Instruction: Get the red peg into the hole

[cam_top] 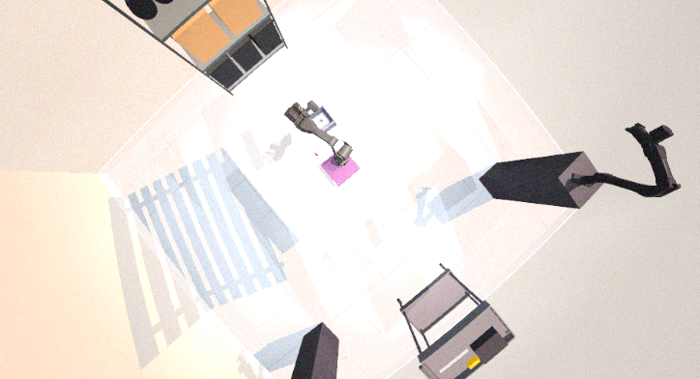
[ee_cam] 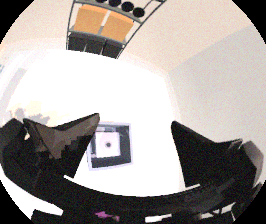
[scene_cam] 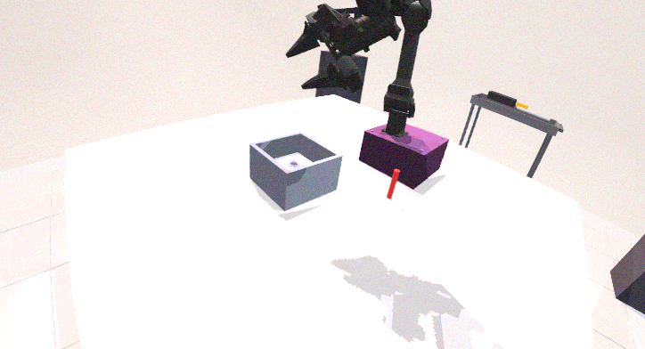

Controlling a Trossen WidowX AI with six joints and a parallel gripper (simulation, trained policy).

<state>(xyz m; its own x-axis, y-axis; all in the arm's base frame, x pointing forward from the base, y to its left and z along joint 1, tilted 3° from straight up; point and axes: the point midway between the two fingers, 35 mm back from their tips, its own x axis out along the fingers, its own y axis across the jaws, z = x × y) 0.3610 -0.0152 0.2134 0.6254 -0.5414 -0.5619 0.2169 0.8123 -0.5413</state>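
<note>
Now: the red peg 21 cm behind my gripper tip, 16 cm to the left of it and 25 cm below it. Round my gripper tip: grey box 5 cm behind, 3 cm to the right, 26 cm below.
</note>
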